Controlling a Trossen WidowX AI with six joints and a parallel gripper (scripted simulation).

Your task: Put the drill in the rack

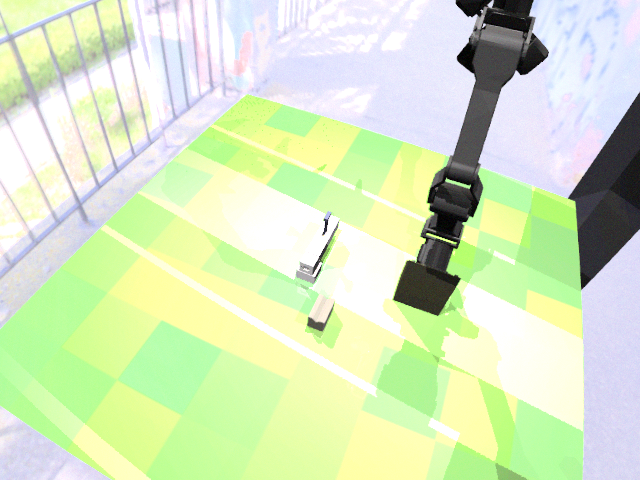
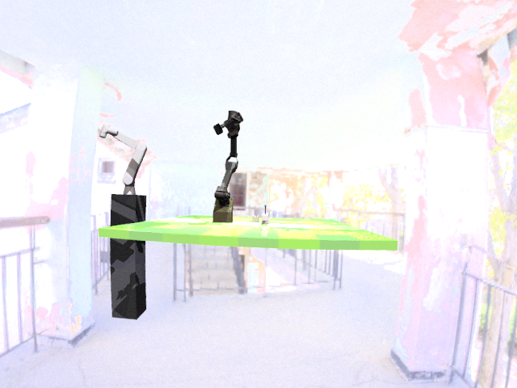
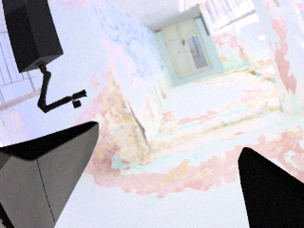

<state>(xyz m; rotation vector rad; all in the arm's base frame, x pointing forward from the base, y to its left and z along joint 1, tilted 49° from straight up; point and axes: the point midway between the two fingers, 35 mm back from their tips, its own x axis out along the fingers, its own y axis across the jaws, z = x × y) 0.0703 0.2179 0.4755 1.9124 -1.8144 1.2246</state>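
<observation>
My gripper tip is now 55 cm above the yellowish drill, 26 cm short of it and 23 cm to the right of it. The rest, counted from my gripper tip: dark rack (58 cm below, 38 cm to the left, 20 cm ahead).
</observation>
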